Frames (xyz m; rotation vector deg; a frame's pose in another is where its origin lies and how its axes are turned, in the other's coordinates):
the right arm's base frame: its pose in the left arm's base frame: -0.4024 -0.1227 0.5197 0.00 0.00 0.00
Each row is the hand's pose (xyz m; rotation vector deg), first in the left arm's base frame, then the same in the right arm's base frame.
Working: the left arm's base frame: its pose in the right arm's base frame: 0.4024 0.1227 -0.5197 0.00 0.00 0.00

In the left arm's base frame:
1: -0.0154 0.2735 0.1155 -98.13 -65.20 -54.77
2: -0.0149 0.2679 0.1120 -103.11 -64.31 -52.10
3: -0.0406 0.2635 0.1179 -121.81 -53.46 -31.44
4: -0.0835 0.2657 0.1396 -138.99 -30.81 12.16
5: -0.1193 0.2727 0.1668 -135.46 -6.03 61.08
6: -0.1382 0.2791 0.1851 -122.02 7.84 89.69
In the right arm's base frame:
1: 0.3870 0.3962 -0.4042 -98.13 -65.20 -54.77
2: 0.3875 0.3906 -0.4077 -103.11 -64.31 -52.10
3: 0.3618 0.3862 -0.4018 -121.81 -53.46 -31.44
4: 0.3189 0.3884 -0.3801 -138.99 -30.81 12.16
5: 0.2831 0.3954 -0.3529 -135.46 -6.03 61.08
6: 0.2642 0.4018 -0.3346 -122.02 7.84 89.69

